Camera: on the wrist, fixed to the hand. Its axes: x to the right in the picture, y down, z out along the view.
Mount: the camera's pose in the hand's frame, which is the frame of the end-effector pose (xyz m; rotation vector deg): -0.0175 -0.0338 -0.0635 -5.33 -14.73 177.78
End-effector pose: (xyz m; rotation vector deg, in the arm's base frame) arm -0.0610 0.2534 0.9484 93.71 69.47 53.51
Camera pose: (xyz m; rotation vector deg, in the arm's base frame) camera -0.1341 0.2545 0.9370 -77.56 105.32 -60.49
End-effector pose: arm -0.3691 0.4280 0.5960 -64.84 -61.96 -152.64
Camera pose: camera -0.4054 0.4103 0.5340 -51.90 46.82 4.15
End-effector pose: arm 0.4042 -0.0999 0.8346 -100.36 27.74 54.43
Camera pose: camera 0.4409 -0.1474 0.8780 -30.32 -98.23 -85.57
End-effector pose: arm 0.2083 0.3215 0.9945 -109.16 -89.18 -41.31
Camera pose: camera 0.1687 0.2694 1.0290 -99.13 109.74 51.43
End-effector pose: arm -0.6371 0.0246 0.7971 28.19 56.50 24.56
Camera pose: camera -0.6965 0.0001 0.7604 -75.60 49.42 -136.10
